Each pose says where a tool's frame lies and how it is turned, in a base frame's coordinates. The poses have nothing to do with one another.
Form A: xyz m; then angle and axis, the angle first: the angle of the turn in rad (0 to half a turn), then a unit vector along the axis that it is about.
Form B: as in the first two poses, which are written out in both.
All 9 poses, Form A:
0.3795 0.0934 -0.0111 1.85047 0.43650 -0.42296 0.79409
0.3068 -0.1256 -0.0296 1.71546 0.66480 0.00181 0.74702
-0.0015 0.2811 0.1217 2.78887 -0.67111 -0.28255 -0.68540
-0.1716 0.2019 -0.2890 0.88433 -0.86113 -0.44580 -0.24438
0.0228 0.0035 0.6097 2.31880 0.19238 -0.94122 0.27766
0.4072 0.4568 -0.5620 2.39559 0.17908 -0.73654 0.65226
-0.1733 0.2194 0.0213 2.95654 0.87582 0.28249 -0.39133
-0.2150 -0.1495 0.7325 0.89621 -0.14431 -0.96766 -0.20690
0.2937 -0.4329 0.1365 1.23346 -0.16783 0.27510 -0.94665
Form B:
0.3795 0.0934 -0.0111 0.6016 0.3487 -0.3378 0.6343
0.3068 -0.1256 -0.0296 0.6542 0.5028 0.0014 0.5650
-0.0015 0.2811 0.1217 0.1754 -0.6607 -0.2782 -0.6748
-0.1716 0.2019 -0.2890 0.9038 -0.3685 -0.1908 -0.1046
0.0228 0.0035 0.6097 0.3999 0.1763 -0.8627 0.2545
0.4072 0.4568 -0.5620 0.3644 0.1668 -0.6859 0.6074
-0.1733 0.2194 0.0213 0.0924 0.8721 0.2813 -0.3897
-0.2150 -0.1495 0.7325 0.9013 -0.0625 -0.4192 -0.0896
0.2937 -0.4329 0.1365 0.8158 -0.0971 0.1591 -0.5475

